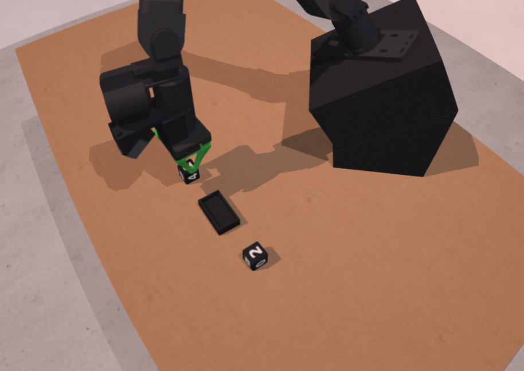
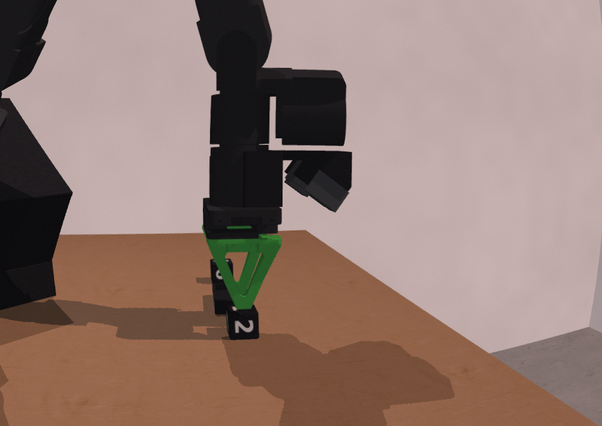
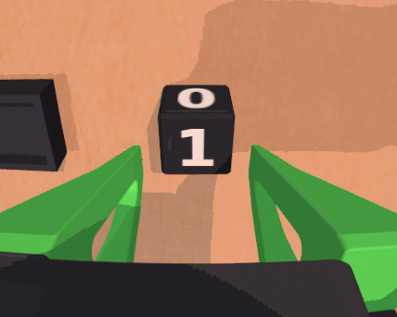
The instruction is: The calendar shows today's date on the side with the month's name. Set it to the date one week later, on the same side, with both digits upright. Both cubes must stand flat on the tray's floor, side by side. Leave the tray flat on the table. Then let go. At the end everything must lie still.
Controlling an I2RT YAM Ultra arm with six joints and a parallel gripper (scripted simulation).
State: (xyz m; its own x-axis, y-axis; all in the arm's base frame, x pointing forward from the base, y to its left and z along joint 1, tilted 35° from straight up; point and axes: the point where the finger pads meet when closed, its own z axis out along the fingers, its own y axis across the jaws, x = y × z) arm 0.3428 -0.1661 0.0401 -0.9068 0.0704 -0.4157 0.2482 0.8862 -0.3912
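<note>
The black tray lies 100 mm to the left of my hand, 40 mm below it and 30 mm ahead of it.
</note>
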